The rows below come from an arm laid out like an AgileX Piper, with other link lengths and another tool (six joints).
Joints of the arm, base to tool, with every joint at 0 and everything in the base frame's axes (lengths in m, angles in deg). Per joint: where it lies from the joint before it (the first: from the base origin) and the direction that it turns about. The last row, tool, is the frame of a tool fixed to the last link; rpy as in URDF.
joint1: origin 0 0 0.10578 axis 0 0 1
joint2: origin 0 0 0 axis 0 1 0
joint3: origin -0.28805 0 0.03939 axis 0 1 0
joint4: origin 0.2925 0 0.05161 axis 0.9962 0 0.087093
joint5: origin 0 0 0 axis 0 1 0
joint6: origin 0.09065 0 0.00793 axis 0.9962 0 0.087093
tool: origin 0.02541 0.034 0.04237 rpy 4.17 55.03 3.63
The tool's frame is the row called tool.
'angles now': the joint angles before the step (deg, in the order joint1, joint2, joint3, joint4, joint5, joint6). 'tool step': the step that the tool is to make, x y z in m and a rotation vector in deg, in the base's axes. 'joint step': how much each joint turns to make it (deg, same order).
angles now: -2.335 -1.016 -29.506 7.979 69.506 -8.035
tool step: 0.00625 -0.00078 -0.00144 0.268 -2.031 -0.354
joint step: -0.004 0.000 1.468 0.090 -3.520 -0.004
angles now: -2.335 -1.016 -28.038 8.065 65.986 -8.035
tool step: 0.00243 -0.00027 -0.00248 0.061 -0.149 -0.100
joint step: 0.000 0.000 0.702 0.000 -0.857 0.000
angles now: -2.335 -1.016 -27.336 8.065 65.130 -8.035
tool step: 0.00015 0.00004 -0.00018 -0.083 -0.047 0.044
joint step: 0.004 0.000 0.051 -0.003 -0.089 -0.101
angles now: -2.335 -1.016 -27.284 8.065 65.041 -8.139
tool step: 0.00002 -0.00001 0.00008 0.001 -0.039 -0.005
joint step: 0.000 -0.001 0.000 -0.001 -0.039 0.000
